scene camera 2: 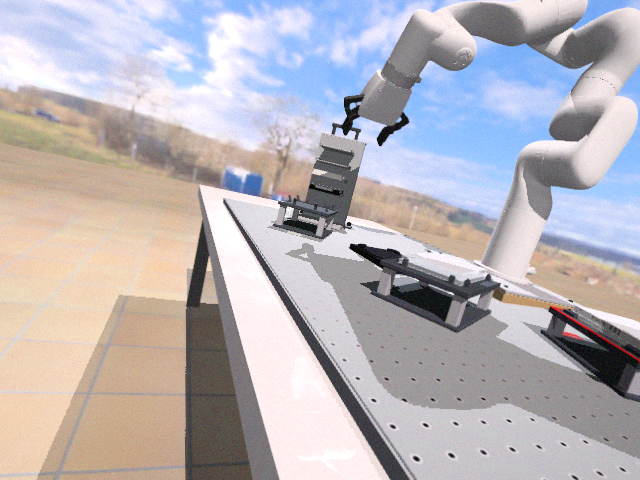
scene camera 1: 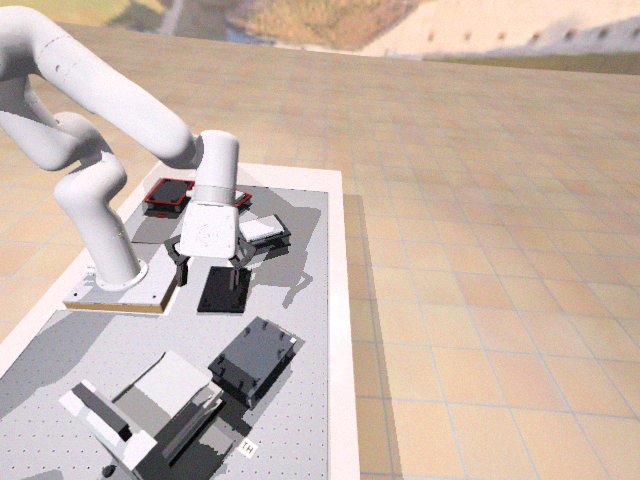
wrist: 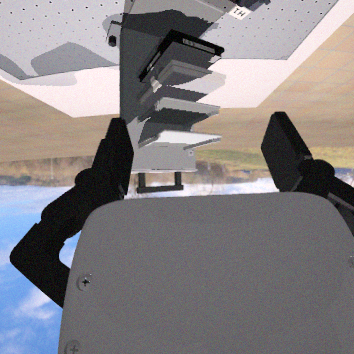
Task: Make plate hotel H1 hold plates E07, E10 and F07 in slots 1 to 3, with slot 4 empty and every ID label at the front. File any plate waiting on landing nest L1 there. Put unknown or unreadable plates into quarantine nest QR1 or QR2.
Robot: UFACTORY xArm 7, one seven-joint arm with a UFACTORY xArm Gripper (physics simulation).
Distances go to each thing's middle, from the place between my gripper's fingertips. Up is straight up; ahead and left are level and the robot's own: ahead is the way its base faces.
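Counting from my hand, I find the rack slot [scene camera 1: 153, 400] 180 mm to the right of it, 30 mm below it and 30 mm behind it.
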